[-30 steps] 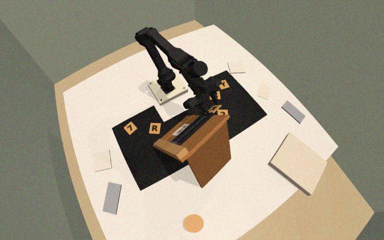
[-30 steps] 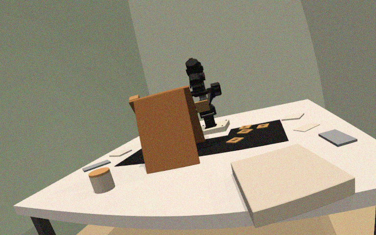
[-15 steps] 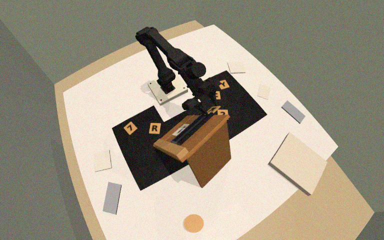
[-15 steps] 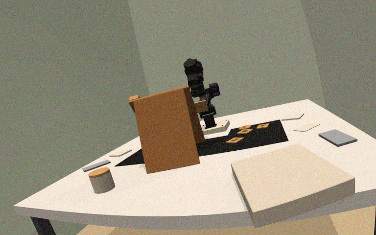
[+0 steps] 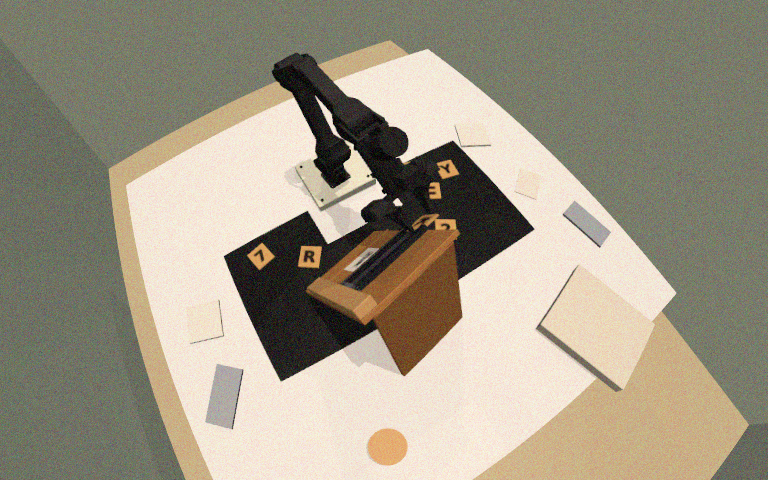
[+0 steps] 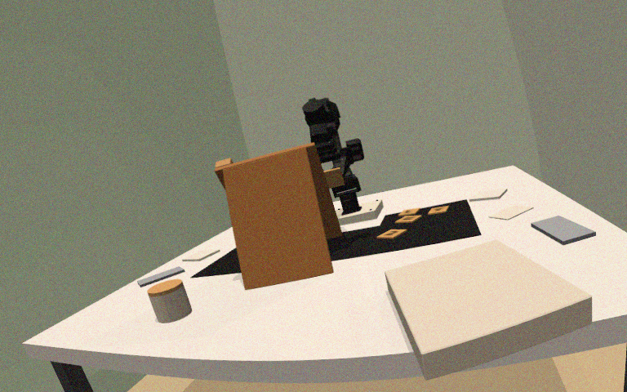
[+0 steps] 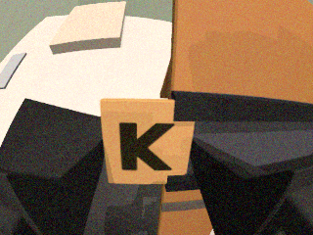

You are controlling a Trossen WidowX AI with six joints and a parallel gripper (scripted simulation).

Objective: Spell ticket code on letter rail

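Right now my gripper tip is 130 mm to the left of the white ticket, 80 mm above it and 50 mm past it. Round my gripper tip: letter tile: 170 mm below, 110 mm to the left, 30 mm behind; then black mat: 180 mm below, 130 mm behind, 40 mm to the right; then k tile: right at my gripper tip.
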